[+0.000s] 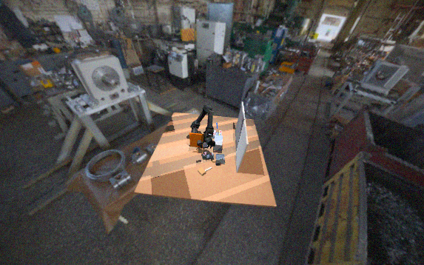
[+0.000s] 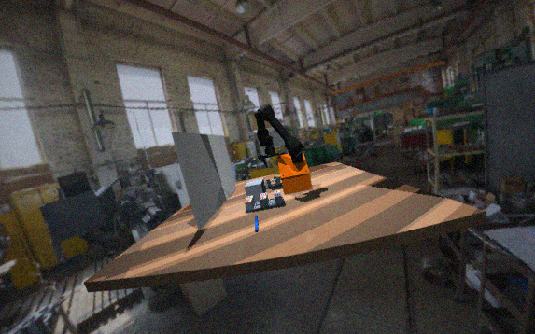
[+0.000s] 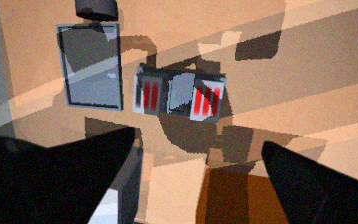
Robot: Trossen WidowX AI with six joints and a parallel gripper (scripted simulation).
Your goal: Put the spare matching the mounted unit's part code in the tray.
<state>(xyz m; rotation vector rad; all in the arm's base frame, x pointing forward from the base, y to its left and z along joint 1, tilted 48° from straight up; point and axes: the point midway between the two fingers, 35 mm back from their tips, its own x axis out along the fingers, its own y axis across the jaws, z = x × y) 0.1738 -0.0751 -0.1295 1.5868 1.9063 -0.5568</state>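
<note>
The grey tray lies 17 cm ahead of my gripper tip and 14 cm below it. Also, from my gripper tip: blue pen: 4 cm ahead, 58 cm to the left, 13 cm below; tall grey panel: 34 cm ahead, 22 cm to the left, 9 cm above; tan piece: 21 cm to the right, 12 cm below.
</note>
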